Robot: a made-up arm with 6 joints.
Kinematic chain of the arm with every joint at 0, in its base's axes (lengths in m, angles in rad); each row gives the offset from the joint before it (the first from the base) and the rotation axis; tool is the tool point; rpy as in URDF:
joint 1: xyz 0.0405 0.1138 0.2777 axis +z
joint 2: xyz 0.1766 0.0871 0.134 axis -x
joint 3: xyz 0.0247 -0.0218 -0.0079 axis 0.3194 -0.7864 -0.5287
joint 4: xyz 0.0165 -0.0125 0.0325 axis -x
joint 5: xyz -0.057 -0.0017 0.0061 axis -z
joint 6: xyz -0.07 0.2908 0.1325 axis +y
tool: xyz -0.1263 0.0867 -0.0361 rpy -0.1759 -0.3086 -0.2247
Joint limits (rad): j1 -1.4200..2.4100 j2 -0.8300..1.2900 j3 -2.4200..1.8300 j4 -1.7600..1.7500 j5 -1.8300..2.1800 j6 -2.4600..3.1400
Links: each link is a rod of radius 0.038 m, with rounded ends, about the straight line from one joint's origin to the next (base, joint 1, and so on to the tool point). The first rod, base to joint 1, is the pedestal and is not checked.
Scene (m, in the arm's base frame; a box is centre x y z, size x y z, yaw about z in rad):
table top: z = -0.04
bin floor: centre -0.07 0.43 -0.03 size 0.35 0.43 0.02 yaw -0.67
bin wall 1: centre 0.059 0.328 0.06 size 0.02 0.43 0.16 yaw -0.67
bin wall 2: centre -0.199 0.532 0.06 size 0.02 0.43 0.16 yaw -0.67
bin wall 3: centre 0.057 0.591 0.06 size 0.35 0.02 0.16 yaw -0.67
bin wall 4: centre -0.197 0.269 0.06 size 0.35 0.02 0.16 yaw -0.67
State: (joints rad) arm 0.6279 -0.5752 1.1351 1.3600 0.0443 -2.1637
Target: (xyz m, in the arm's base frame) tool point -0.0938 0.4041 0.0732
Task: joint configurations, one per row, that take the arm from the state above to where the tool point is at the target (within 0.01 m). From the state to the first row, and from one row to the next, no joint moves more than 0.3 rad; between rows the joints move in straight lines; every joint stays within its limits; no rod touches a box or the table.
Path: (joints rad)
1: 0.8761 -0.5702 1.0377 1.4905 -0.0668 -2.1168
2: 1.1243 -0.5653 0.9404 1.6210 -0.1778 -2.0699
3: 1.1463 -0.2981 0.6811 1.7500 -0.4259 -1.9586

